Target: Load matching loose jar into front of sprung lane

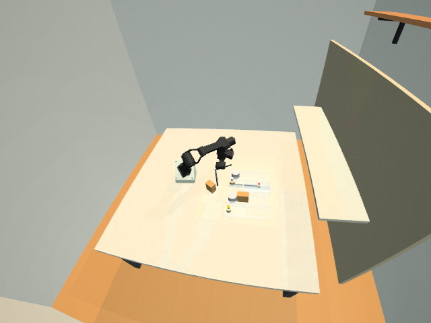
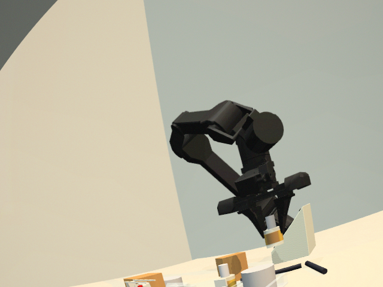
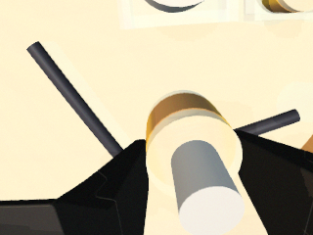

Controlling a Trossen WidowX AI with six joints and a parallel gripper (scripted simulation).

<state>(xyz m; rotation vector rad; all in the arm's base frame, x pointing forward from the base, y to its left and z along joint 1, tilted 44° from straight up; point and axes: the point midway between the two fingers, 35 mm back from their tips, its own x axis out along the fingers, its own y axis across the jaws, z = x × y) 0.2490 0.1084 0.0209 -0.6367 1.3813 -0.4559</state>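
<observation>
My gripper tip is now 230 mm short of the sprung lane, 90 mm to the left of it and 80 mm above it. Round my gripper tip: red mark (260 mm ahead, 100 mm to the right, 30 mm below); pusher plate (190 mm ahead, 100 mm to the right, 50 mm below); shelf unit (590 mm ahead, 30 mm to the right, 270 mm above).
</observation>
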